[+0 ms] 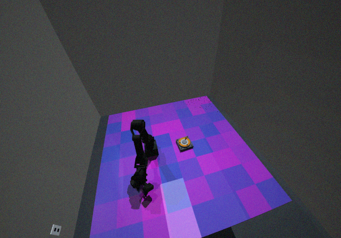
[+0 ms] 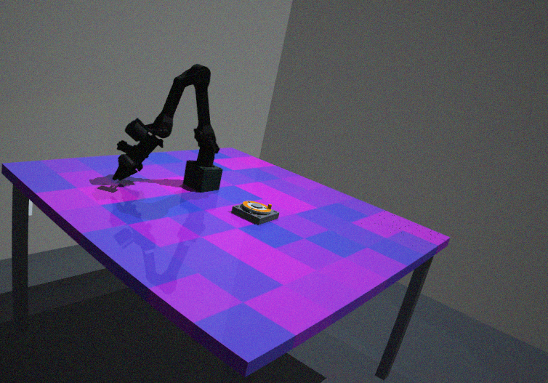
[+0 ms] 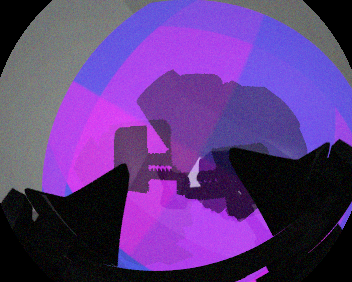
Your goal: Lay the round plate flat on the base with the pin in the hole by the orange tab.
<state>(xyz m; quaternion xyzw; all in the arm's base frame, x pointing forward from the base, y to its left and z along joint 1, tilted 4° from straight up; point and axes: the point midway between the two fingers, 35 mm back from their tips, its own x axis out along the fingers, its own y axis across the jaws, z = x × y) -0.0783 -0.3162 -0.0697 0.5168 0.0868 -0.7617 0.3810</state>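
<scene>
The base lies 390 mm ahead of my gripper tip and 350 mm to the left of it.
</scene>
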